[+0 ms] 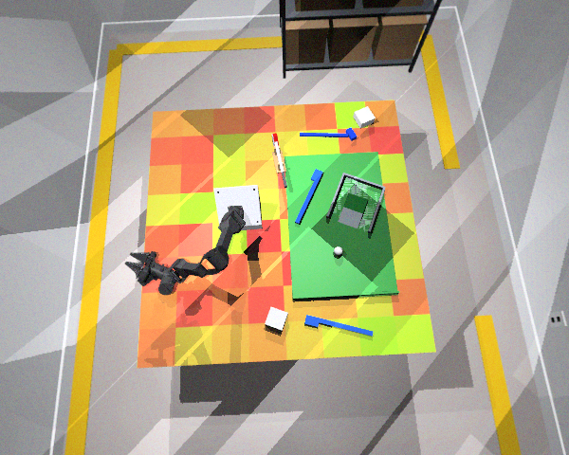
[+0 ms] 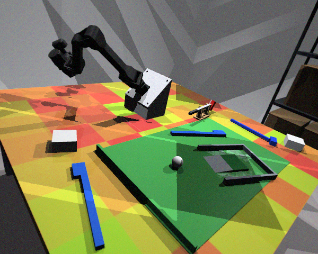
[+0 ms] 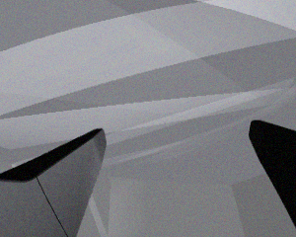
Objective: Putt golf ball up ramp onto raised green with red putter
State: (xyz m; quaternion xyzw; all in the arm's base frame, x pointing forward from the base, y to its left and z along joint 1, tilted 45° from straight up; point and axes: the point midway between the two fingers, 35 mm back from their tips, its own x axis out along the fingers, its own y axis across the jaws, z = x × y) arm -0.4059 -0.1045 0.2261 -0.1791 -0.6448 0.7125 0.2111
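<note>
The white golf ball is 90 cm ahead of my gripper tip, 21 cm below it and 4 cm to the left of it. Round my gripper tip: red putter: 64 cm ahead, 51 cm to the left, 18 cm below; then green mat: 91 cm ahead, 24 cm below, 19 cm to the left; then wooden rack: 64 cm ahead, 53 cm to the left, 20 cm below.
</note>
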